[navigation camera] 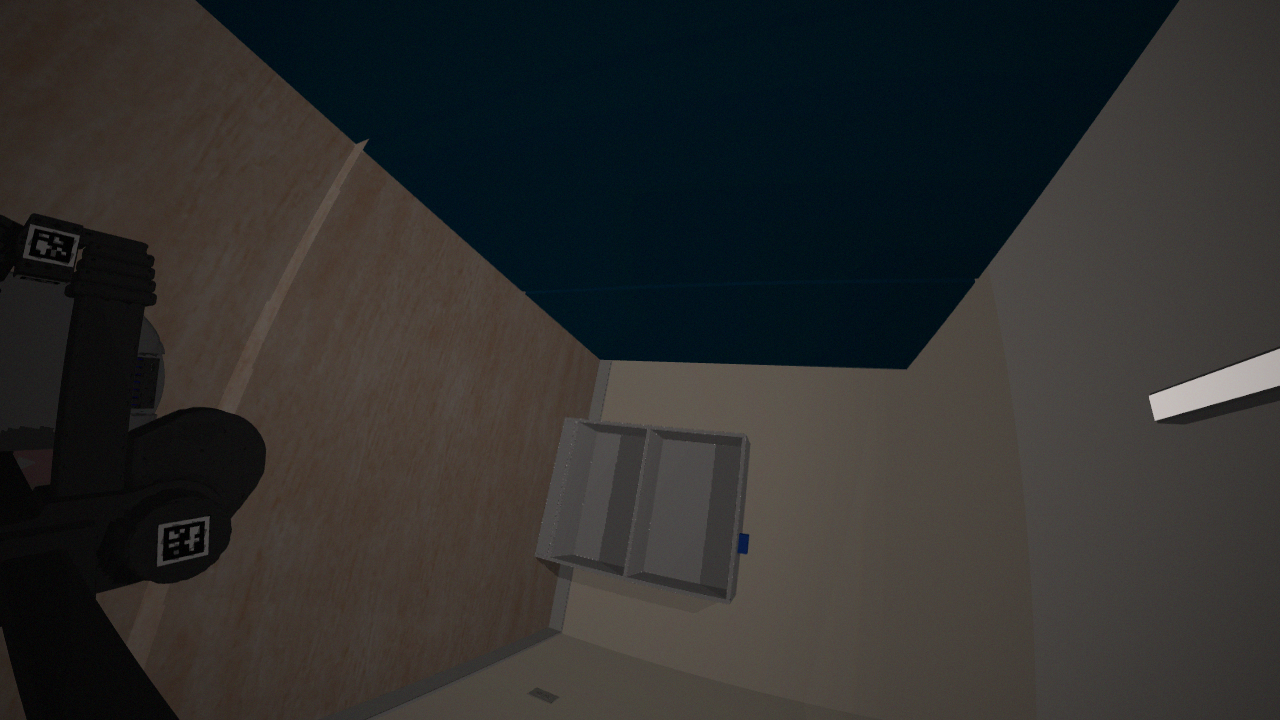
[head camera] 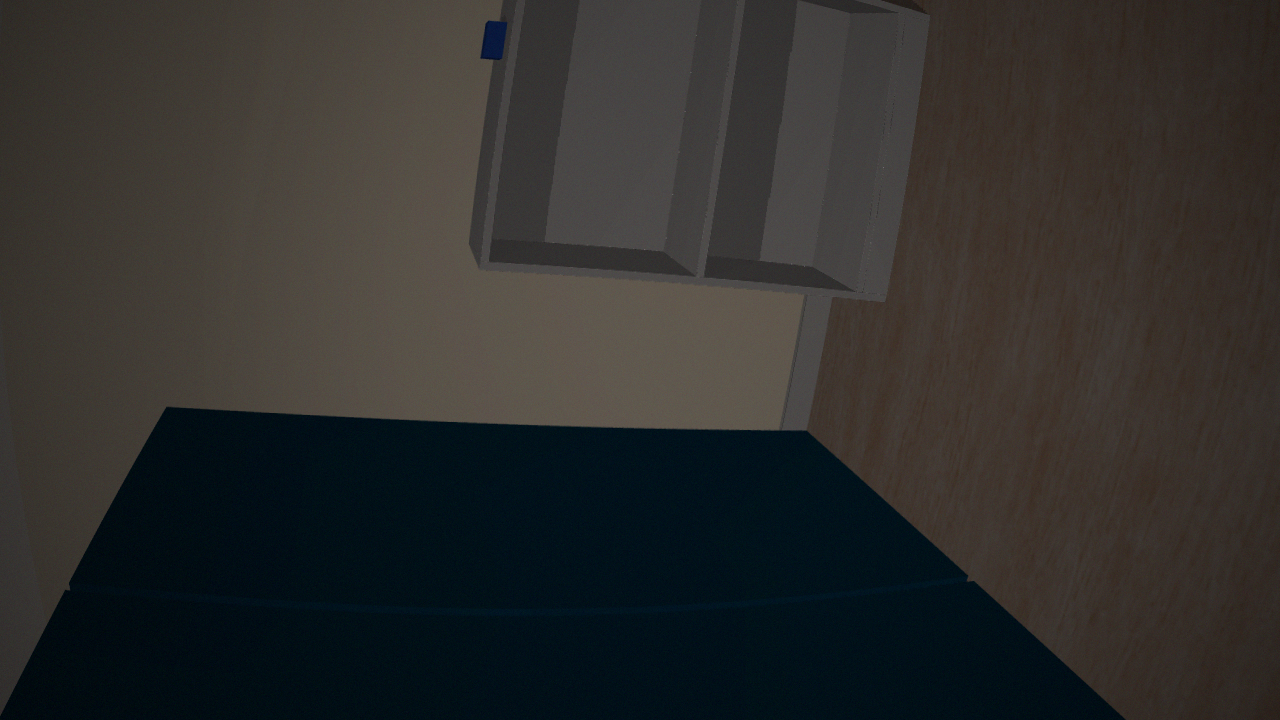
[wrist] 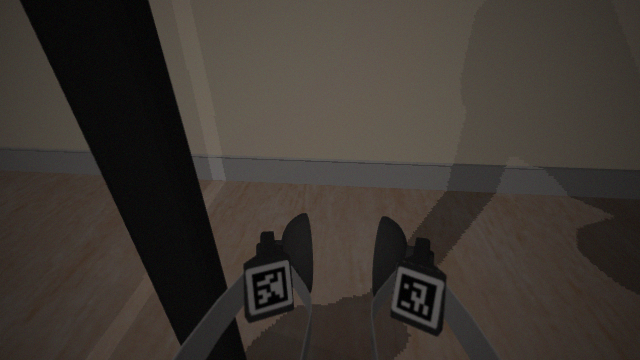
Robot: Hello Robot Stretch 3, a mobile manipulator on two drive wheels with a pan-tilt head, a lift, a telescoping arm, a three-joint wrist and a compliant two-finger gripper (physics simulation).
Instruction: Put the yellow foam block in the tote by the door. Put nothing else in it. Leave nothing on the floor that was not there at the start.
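Places are measured from the robot's base along level axes (x down, y back, z left), in metres.
Pixels of known places: gripper, fingertip midpoint: [wrist: 343, 241].
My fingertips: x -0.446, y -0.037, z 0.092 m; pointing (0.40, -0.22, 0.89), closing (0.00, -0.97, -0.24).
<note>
Behind a point stands the place of what it marks.
The yellow foam block, the tote and the door do not show in the three views. In the wrist view my gripper [wrist: 343, 241] @(x -0.446, y -0.037, z 0.092 m) is open, its two dark fingertips apart with bare floor and shadow seen between them. It hangs above the wood floor [wrist: 265, 205] @(x 0.000, y 0.047, z 0.731 m), facing a wall. In the navigation view my dark arm and wrist parts [navigation camera: 102, 394] @(x -0.664, y 0.105, z -0.015 m) show at the left edge; the fingertips cannot be made out there.
A grey two-compartment shelf unit [head camera: 890, 179] @(x -0.054, y 1.945, z 0.441 m) [navigation camera: 556, 492] @(x -0.054, y 1.914, z 0.545 m) stands against the wall, a small blue block [head camera: 494, 40] @(x -1.085, y 1.985, z 0.662 m) [navigation camera: 743, 543] @(x -1.085, y 1.986, z 0.661 m) on its top. A large dark blue surface [head camera: 483, 510] @(x -1.040, y 1.953, z -0.399 m) [navigation camera: 716, 179] @(x -1.053, y 1.023, z -0.659 m) fills much of both views. A black post [wrist: 135, 150] crosses the wrist view's left.
</note>
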